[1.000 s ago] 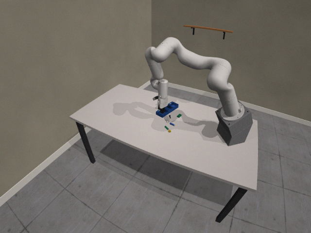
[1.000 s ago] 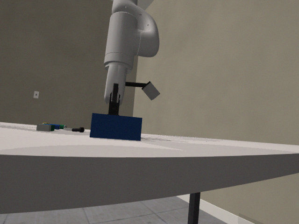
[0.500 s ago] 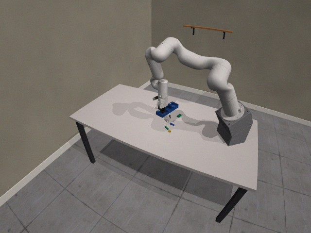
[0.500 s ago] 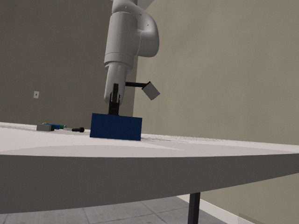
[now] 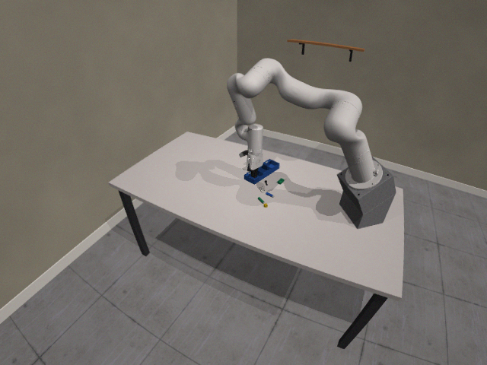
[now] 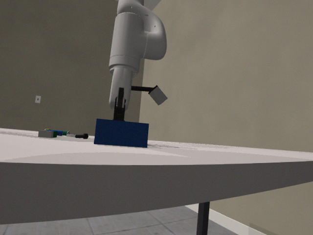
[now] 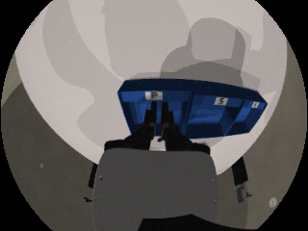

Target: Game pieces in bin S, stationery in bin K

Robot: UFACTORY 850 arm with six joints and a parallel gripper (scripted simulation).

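My hand is 150 mm past the green block, 100 mm to the left of it and 30 mm above it. The rest, counted from my hand: white domino: 110 mm behind, 60 mm to the left, 30 mm below; black bolt: 90 mm behind, 10 mm to the right, 30 mm below; blue bin: 80 mm to the right, 20 mm below.
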